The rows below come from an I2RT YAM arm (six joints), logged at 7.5 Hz.
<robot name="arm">
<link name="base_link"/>
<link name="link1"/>
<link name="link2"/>
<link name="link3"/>
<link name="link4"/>
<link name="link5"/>
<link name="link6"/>
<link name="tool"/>
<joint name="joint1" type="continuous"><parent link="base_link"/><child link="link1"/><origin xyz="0 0 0.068" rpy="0 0 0"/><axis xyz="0 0 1"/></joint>
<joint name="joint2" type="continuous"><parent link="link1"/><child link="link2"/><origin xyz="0.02 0.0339 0.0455" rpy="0 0 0"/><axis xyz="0 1 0"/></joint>
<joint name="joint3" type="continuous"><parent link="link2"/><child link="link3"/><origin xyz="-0.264 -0.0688 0" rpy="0 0 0"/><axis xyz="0 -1 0"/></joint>
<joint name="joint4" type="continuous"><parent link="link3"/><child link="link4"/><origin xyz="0.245 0.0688 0.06" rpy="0 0 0"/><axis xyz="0 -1 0"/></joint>
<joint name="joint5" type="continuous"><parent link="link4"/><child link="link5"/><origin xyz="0.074 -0.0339 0.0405" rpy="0 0 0"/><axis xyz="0 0 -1"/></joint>
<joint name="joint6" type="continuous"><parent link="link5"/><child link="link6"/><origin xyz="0.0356 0 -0.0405" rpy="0 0 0"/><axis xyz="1 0 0"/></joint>
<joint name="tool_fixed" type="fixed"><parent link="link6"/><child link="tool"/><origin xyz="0 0 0" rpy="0 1.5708 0"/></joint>
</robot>
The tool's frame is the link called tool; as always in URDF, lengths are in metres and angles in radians. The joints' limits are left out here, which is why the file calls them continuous.
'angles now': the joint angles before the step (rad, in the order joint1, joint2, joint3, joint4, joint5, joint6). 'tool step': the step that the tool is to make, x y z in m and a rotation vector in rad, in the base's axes. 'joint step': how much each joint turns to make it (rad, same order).
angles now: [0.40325, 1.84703, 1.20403, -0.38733, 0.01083, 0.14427]
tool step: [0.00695, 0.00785, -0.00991, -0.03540, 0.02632, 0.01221]
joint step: [0.01331, 0.05773, 0.04360, -0.02392, 0.01960, -0.01000]
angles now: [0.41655, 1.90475, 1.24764, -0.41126, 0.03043, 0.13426]
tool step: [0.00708, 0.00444, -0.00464, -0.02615, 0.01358, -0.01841]
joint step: [0.00545, 0.04199, 0.04369, -0.02530, 0.02743, 0.01241]
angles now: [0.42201, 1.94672, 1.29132, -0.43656, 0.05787, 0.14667]
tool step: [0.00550, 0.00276, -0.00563, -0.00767, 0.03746, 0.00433]
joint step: [-0.00018, 0.03979, 0.04087, -0.03838, -0.00948, -0.00033]
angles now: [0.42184, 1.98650, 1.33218, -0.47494, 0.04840, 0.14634]
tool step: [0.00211, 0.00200, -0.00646, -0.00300, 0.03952, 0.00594]
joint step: [0.00111, 0.02970, 0.02323, -0.03086, -0.01426, 0.00113]
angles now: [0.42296, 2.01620, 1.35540, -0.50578, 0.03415, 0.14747]
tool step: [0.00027, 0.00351, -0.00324, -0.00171, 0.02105, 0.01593]
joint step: [0.00667, 0.01645, 0.01429, -0.01754, -0.01015, -0.00580]
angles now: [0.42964, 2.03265, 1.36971, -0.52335, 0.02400, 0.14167]
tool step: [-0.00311, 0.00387, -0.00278, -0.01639, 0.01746, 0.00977]
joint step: [0.01251, 0.00683, 0.00217, -0.01808, 0.00797, -0.00018]
